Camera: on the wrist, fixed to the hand. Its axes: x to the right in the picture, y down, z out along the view.
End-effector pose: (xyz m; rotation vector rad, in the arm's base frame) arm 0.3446 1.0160 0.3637 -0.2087 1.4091 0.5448
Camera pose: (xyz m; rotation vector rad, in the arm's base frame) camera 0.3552 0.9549 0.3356 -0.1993 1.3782 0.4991
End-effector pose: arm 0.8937 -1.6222 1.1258 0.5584 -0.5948 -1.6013
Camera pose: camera 0.8609 -1.6313 1.0668 0.5660 -0.6364 -1.6380
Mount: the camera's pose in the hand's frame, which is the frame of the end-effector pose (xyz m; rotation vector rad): 0.0135 -0.0627 -0.0230 0.0280 -0.0330 -0.0329
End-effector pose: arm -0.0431 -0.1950 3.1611 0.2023 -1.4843 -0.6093
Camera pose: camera -0.0373 -0.2595 3.1399 0.2398 -1.5245 -0.6211
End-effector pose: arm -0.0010 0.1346 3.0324 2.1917 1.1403 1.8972
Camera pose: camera -0.0523 0.1778 3.0206 2.1955 1.1971 1.8365
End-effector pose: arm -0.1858 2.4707 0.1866 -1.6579 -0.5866 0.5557
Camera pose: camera -0.1652 2.4713 0.2515 -1.6126 -0.6265 0.5658
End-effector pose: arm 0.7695 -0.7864 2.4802 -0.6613 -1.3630 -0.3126
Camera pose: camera 0.7548 -0.8470 2.5077 -0.6237 -1.4085 -0.3096
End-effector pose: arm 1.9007 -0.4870 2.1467 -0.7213 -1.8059 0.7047
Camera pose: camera 1.9089 -0.5145 2.2085 -0.6635 -1.8304 0.7225
